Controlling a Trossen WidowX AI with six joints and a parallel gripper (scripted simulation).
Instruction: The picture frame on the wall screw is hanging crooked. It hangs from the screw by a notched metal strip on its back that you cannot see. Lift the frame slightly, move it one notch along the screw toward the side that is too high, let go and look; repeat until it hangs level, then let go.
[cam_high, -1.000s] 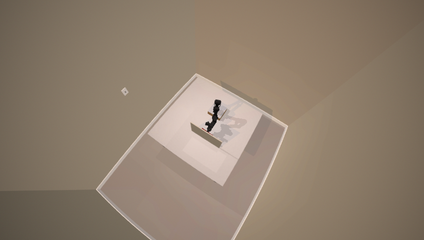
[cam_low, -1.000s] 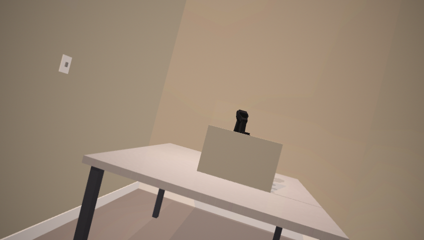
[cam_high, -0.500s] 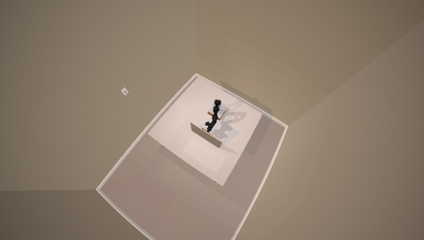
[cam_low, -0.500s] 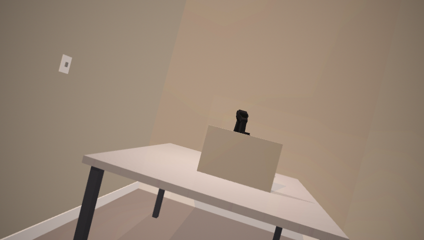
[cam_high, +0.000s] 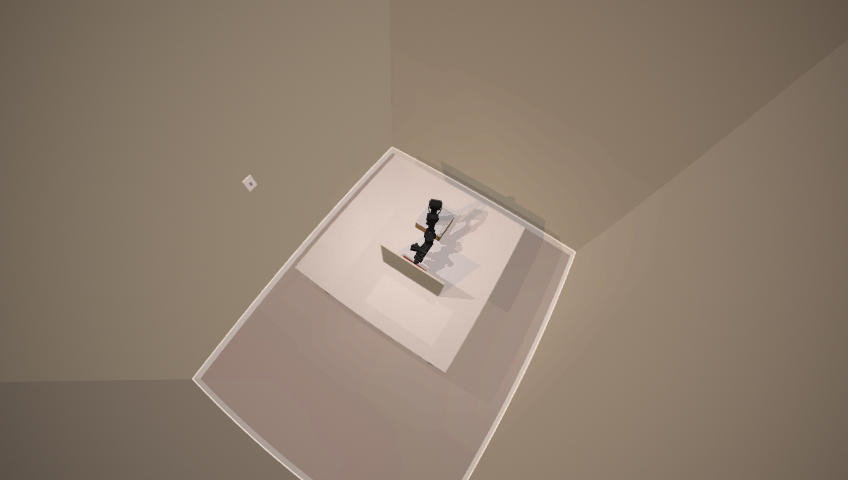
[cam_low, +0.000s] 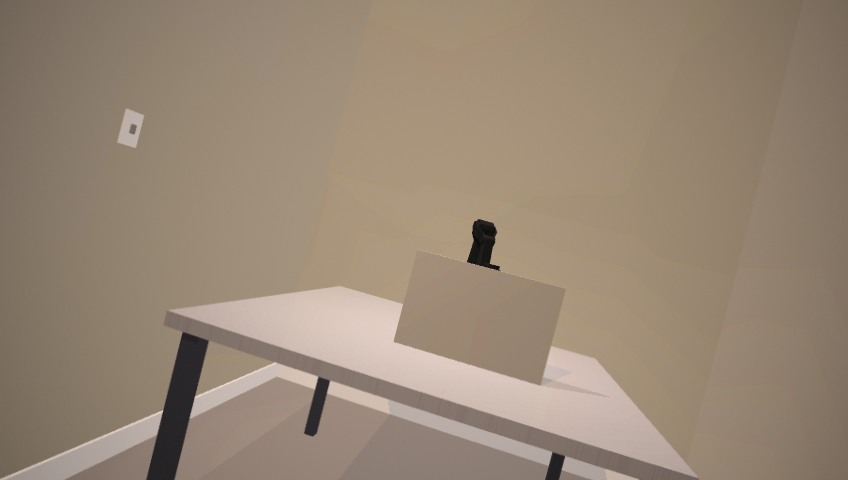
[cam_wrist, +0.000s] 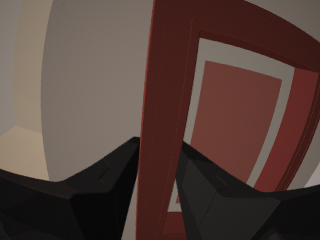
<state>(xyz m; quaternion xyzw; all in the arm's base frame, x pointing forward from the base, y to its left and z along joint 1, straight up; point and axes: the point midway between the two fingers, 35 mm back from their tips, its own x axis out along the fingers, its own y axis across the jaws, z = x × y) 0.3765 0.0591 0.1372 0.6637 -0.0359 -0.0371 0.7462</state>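
The picture frame is 1 cm ahead of my gripper tip and 5 cm below it. The rest, counted from my gripper tip: wall panel: 2 cm ahead, 6 cm below.
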